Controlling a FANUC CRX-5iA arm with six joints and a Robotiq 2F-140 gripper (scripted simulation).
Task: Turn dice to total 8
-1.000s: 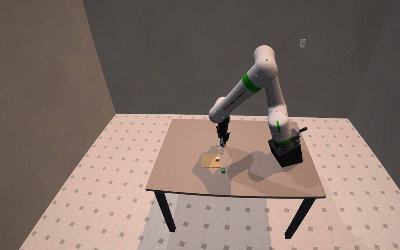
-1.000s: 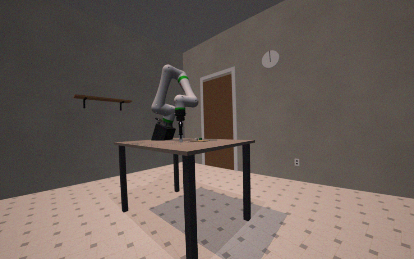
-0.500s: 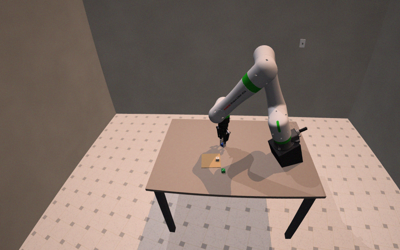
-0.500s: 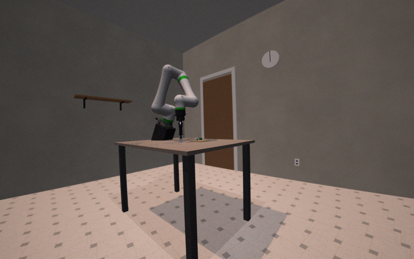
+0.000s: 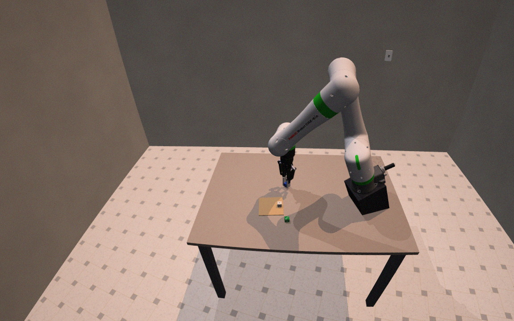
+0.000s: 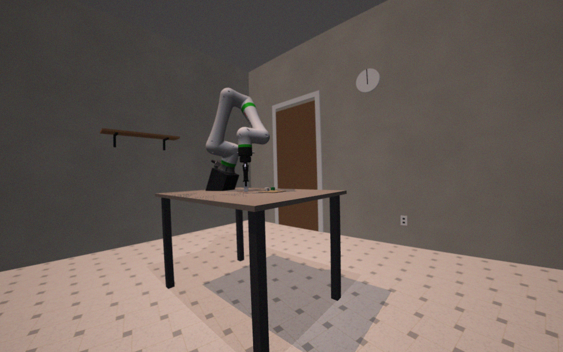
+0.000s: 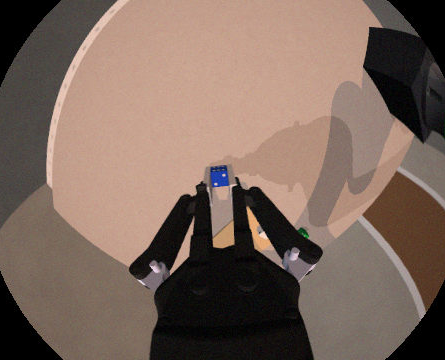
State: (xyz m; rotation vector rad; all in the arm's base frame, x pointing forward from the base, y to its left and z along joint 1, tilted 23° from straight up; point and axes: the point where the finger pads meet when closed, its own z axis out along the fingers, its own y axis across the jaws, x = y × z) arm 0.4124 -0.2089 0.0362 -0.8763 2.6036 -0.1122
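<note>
The mat is 15 cm to the left of my hand, 11 cm ahead of it and 4 cm below it. From my hand the other things lie so: green die 27 cm to the left, 4 cm ahead, 3 cm below; then blue die 2 cm below; then white die 15 cm to the left, 6 cm ahead, 3 cm below.
</note>
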